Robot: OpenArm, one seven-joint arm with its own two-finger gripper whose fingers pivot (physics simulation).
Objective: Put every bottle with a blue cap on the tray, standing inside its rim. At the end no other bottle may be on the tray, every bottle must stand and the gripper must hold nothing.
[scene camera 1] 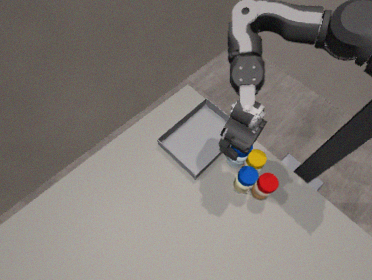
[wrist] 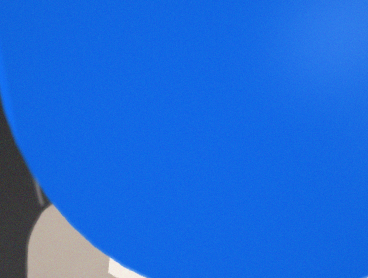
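A bottle with a blue cap [scene camera 1: 243, 152] [wrist: 200, 125] is in my gripper [scene camera 1: 237, 150], which is shut on it; it looks upright and slightly raised beside the tray's right corner. Its cap fills most of the wrist view, and the fingers partly hide it in the scene view. A second blue-capped bottle [scene camera 1: 247, 176] with a pale yellow body stands on the table just in front of the held one. The grey square tray [scene camera 1: 190, 135] lies to the left, with no bottle on the part that shows; the gripper hides its right corner.
A yellow-capped bottle [scene camera 1: 257, 159] stands close to the right of the held bottle. A red-capped bottle [scene camera 1: 268, 183] stands right beside the second blue-capped one. The table's right edge [scene camera 1: 295, 173] runs behind the bottles, with a dark post [scene camera 1: 335, 145] beyond it.
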